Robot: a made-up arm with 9 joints. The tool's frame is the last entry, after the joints.
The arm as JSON. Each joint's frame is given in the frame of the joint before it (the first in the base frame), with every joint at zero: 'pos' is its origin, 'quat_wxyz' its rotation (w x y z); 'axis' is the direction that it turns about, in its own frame. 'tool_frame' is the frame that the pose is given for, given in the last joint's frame.
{
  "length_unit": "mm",
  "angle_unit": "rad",
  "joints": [
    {
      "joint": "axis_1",
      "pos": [
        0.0,
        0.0,
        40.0
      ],
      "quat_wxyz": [
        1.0,
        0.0,
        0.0,
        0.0
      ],
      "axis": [
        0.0,
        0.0,
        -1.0
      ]
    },
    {
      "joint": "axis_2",
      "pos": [
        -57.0,
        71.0,
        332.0
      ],
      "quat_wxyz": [
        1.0,
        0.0,
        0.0,
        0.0
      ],
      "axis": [
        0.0,
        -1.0,
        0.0
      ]
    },
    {
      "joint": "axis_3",
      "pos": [
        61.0,
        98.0,
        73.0
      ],
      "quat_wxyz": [
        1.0,
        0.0,
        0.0,
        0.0
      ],
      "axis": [
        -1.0,
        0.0,
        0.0
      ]
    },
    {
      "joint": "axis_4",
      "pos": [
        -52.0,
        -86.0,
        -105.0
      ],
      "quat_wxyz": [
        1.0,
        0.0,
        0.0,
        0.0
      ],
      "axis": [
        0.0,
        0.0,
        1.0
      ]
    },
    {
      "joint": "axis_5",
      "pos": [
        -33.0,
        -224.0,
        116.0
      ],
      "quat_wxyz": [
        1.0,
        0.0,
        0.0,
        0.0
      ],
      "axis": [
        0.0,
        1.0,
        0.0
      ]
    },
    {
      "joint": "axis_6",
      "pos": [
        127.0,
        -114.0,
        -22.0
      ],
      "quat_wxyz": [
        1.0,
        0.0,
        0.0,
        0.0
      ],
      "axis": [
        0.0,
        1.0,
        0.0
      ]
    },
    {
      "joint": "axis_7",
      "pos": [
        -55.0,
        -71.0,
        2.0
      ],
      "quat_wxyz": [
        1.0,
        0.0,
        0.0,
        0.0
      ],
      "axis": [
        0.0,
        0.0,
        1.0
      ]
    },
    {
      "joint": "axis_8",
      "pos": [
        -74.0,
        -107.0,
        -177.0
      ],
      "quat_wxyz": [
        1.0,
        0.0,
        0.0,
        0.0
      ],
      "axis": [
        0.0,
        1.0,
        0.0
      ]
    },
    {
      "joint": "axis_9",
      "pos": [
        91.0,
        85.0,
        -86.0
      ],
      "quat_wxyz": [
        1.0,
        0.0,
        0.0,
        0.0
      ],
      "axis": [
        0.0,
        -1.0,
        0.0
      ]
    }
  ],
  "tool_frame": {
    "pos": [
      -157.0,
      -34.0,
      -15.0
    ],
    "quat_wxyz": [
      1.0,
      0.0,
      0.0,
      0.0
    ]
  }
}
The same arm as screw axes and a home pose.
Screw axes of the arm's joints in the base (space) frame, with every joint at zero. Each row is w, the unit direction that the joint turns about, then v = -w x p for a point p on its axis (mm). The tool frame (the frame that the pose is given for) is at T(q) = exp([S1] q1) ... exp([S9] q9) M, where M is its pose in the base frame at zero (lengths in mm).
S1: w 0 0 -1 v 0 0 0
S2: w 0 -1 0 v 372 0 57
S3: w -1 0 0 v 0 -445 169
S4: w 0 0 1 v 83 48 0
S5: w 0 1 0 v -456 0 -81
S6: w 0 1 0 v -434 0 46
S7: w 0 0 1 v -326 9 0
S8: w 0 1 0 v -259 0 -83
S9: w 0 -1 0 v 173 0 -8
M: xyz -149 -382 158 (mm) rpy 0 0 0 (deg, as in URDF)

